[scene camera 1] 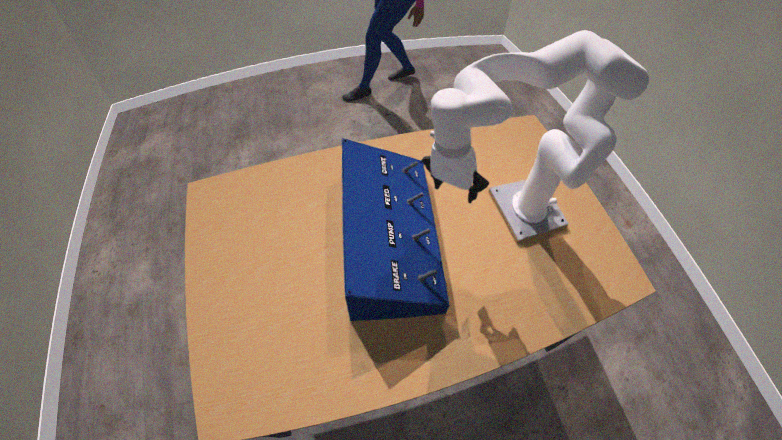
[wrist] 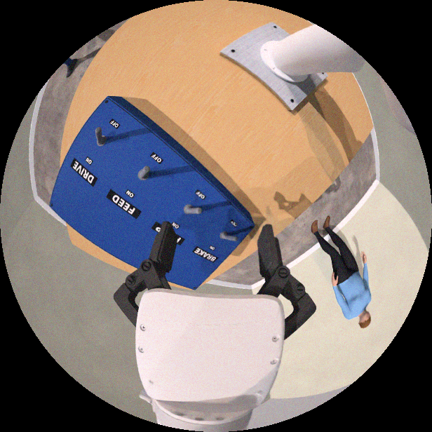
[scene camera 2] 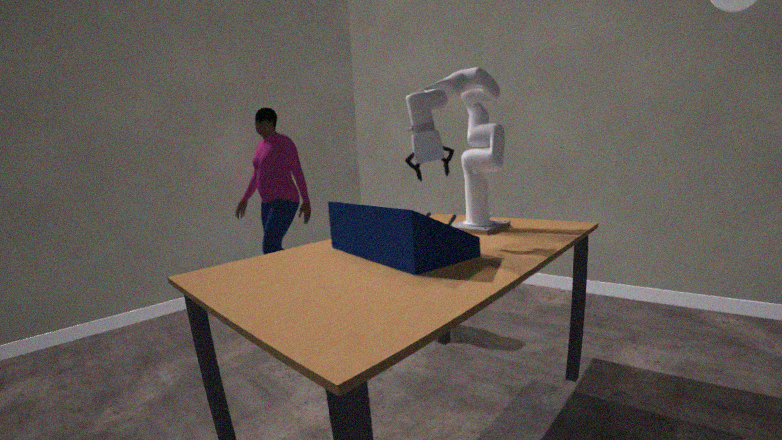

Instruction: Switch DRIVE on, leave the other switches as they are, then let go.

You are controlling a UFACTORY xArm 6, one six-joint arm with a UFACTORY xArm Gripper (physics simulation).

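Frame: origin at the arm's base, x ahead, y left, z up, level; millimetres.
Seen in the pictures: gripper, between the fingertips: [scene camera 1: 455, 192] [scene camera 2: 434, 178]; arm's base, origin of its link: [scene camera 1: 529, 207] [scene camera 2: 477, 224].
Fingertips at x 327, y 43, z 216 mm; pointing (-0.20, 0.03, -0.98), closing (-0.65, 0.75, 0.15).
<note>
Offsets run from my fingertips to a thing's top centre. Level surfaces: height alone.
A blue sloped switch panel [scene camera 1: 363, 235] [scene camera 2: 371, 235] [wrist: 100, 225] stands on the table. Its DRIVE lever @(39 mm ahead, 215 mm right, 108 mm down) [scene camera 1: 410, 168] [wrist: 100, 136] is at the far end in scene camera 1 and leans toward its OFF mark. The FEED lever @(59 mm ahead, 97 mm right, 108 mm down) [scene camera 1: 415, 199] [wrist: 144, 173], PUMP lever @(78 mm ahead, 22 mm left, 108 mm down) [scene camera 1: 421, 235] [wrist: 192, 209] and BRAKE lever @(98 mm ahead, 140 mm left, 108 mm down) [scene camera 1: 427, 275] [wrist: 229, 236] also lean to the OFF side. My gripper [scene camera 1: 454, 193] [scene camera 2: 433, 176] [wrist: 216, 231] is open and empty, pointing down high above the table, touching no lever. In the wrist view, its left finger covers part of the PUMP label.
The wooden table @(237 mm down) [scene camera 1: 262, 273] [scene camera 2: 306, 306] [wrist: 200, 75] carries my arm's base plate [scene camera 1: 505, 205] [wrist: 245, 50], on the panel's lever side. A person in a magenta top [scene camera 2: 276, 175] stands beyond the table. Another person in a light blue top [wrist: 354, 295] shows in the wrist view.
</note>
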